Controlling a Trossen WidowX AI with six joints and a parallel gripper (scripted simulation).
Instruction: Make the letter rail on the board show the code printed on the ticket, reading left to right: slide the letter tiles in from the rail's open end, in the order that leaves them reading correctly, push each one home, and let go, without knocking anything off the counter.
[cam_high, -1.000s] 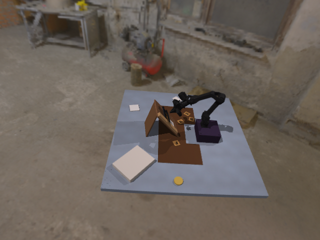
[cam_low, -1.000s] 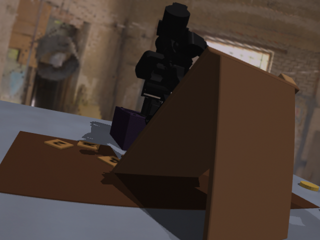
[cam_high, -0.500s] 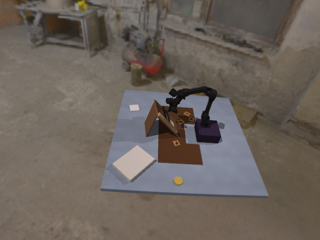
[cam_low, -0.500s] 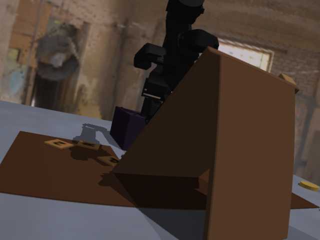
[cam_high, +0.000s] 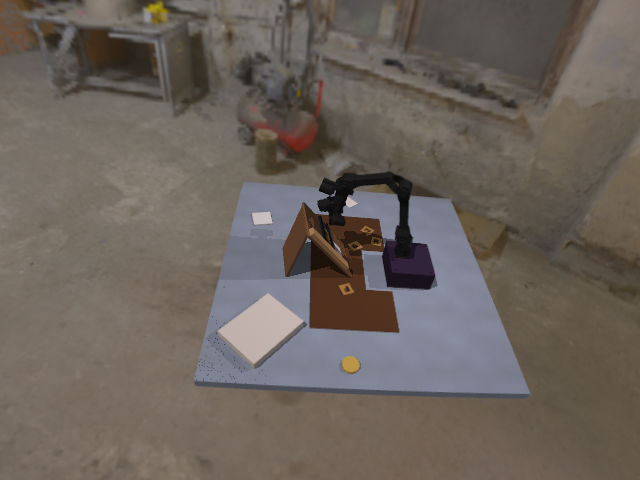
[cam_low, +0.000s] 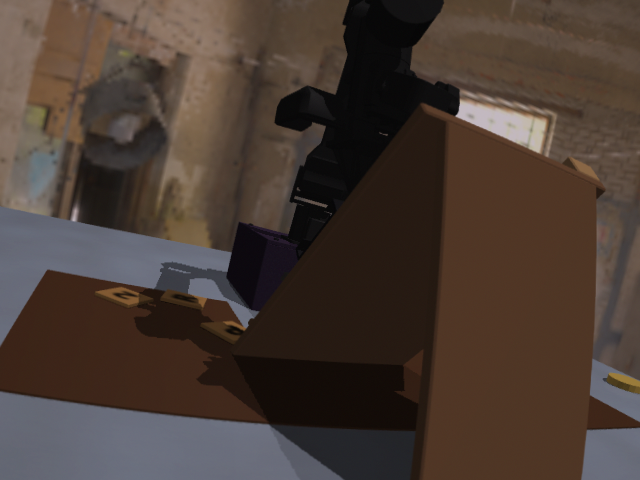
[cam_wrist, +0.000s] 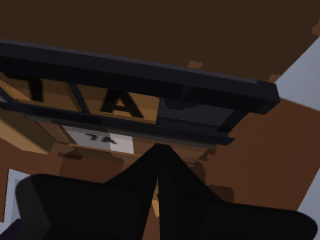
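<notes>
The white ticket is 4 cm behind my gripper tip, 6 cm to the left of it and 10 cm below it. The rest, counted from my gripper tip: yellow disc: 9 cm behind, 63 cm to the left, 17 cm below; then brown mat: 15 cm behind, 9 cm to the left, 18 cm below.
</notes>
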